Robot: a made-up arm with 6 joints. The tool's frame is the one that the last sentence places.
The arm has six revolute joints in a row. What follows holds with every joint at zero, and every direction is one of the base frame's. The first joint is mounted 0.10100 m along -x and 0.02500 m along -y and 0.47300 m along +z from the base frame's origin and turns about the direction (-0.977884, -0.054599, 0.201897), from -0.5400 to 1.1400 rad. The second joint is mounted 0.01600 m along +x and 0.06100 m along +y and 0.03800 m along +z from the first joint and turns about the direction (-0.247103, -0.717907, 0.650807), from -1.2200 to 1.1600 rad. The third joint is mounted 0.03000 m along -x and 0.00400 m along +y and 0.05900 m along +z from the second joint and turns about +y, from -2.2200 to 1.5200 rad. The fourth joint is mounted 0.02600 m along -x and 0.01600 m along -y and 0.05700 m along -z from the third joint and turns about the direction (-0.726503, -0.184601, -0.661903), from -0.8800 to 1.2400 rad. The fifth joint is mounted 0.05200 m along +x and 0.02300 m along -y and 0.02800 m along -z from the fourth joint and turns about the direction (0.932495, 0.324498, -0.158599), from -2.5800 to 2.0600 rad. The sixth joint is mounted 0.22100 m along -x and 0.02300 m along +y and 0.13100 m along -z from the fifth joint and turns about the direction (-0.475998, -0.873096, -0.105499), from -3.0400 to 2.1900 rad. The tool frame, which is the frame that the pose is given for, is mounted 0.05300 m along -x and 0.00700 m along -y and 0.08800 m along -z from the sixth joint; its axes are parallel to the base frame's.
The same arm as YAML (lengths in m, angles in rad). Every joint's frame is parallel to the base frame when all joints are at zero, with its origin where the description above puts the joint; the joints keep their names.
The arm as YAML. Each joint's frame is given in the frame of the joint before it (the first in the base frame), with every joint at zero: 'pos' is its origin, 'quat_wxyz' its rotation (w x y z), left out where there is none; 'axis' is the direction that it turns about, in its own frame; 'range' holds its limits. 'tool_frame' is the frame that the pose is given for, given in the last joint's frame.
length_unit: m
angle_unit: rad
joints:
  - joint: joint 1
    pos: [-0.101, -0.025, 0.473]
    axis: [-0.977884, -0.054599, 0.201897]
    range: [-0.54, 1.14]
  - joint: joint 2
    pos: [0.016, 0.061, 0.038]
    axis: [-0.247103, -0.717907, 0.650807]
    range: [-1.22, 1.16]
  - joint: joint 3
    pos: [-0.03, 0.004, 0.059]
    axis: "+y"
    range: [-2.22, 1.52]
  - joint: joint 4
    pos: [-0.026, -0.016, -0.057]
    axis: [-0.726503, -0.184601, -0.661903]
    range: [-0.88, 1.24]
  - joint: joint 5
    pos: [0.052, -0.023, -0.028]
    axis: [0.932495, 0.324498, -0.158599]
    range: [-2.58, 2.06]
  - joint: joint 6
    pos: [-0.221, 0.023, -0.131]
    axis: [-0.475998, -0.873096, -0.105499]
    range: [-3.04, 2.19]
tool_frame:
  pos: [-0.053, -0.007, -0.088]

